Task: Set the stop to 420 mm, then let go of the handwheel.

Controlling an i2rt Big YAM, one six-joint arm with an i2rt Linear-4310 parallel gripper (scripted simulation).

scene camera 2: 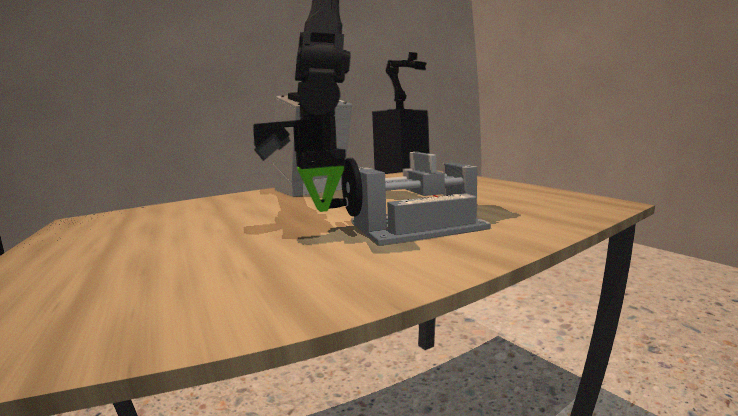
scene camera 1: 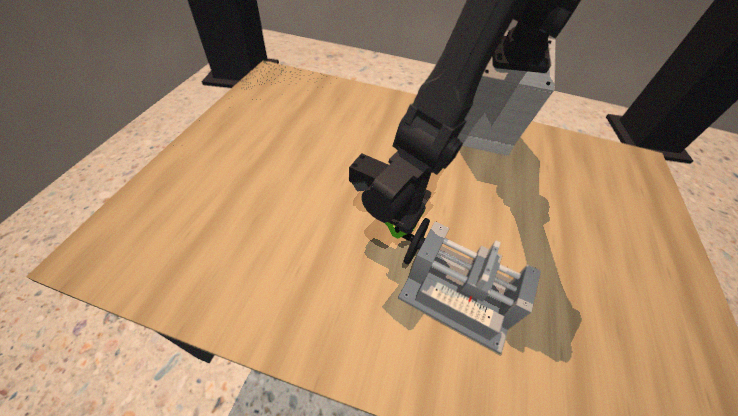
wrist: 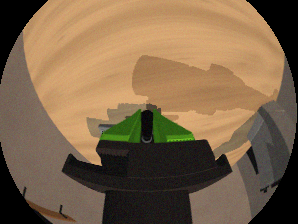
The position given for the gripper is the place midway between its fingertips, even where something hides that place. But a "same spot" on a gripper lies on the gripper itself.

gripper: scene camera 2; scene camera 1; wrist 147, 113
same spot on gripper: (scene camera 1: 407, 219) = (scene camera 2: 336, 149)
